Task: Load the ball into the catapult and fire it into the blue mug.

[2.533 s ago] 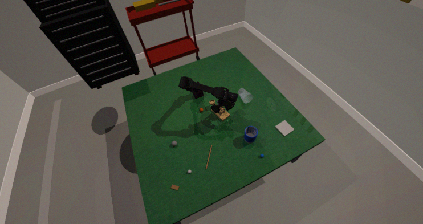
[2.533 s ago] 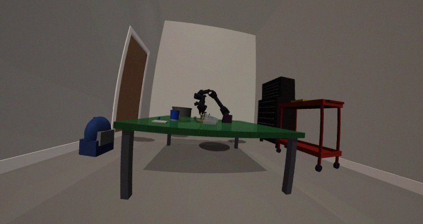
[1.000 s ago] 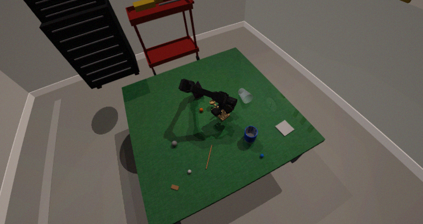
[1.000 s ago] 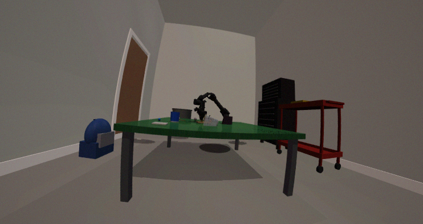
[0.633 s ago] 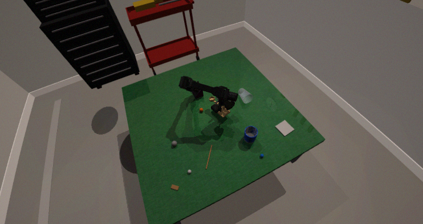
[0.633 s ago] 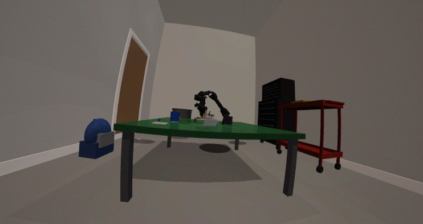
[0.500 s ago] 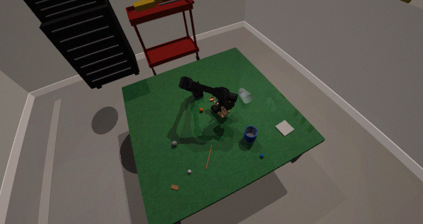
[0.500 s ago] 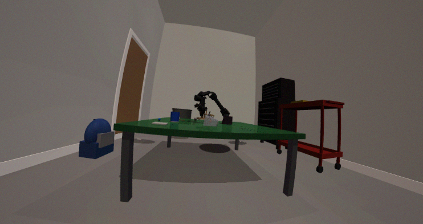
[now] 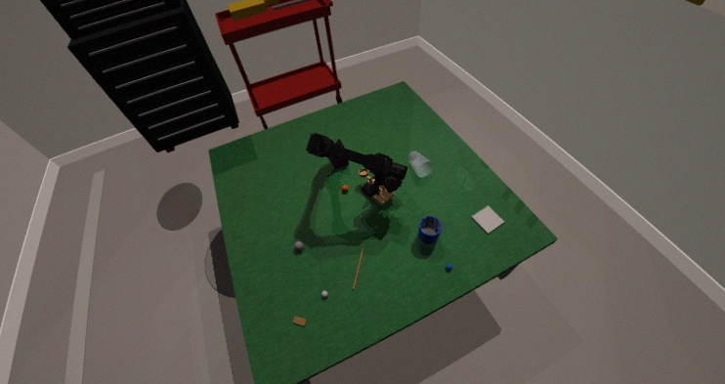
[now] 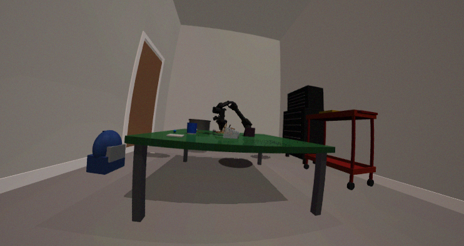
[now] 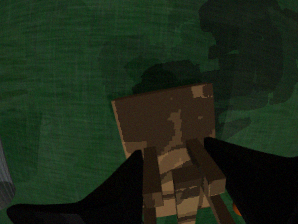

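Right now my gripper tip is 11 cm past the orange ball, 15 cm to the left of it and 4 cm above it. Also, from my gripper tip: wooden catapult: 7 cm behind, 1 cm to the right, 2 cm above; then blue mug: 26 cm ahead, 10 cm to the left, 2 cm below; then wooden stick: 28 cm ahead, 23 cm to the right, 5 cm below.
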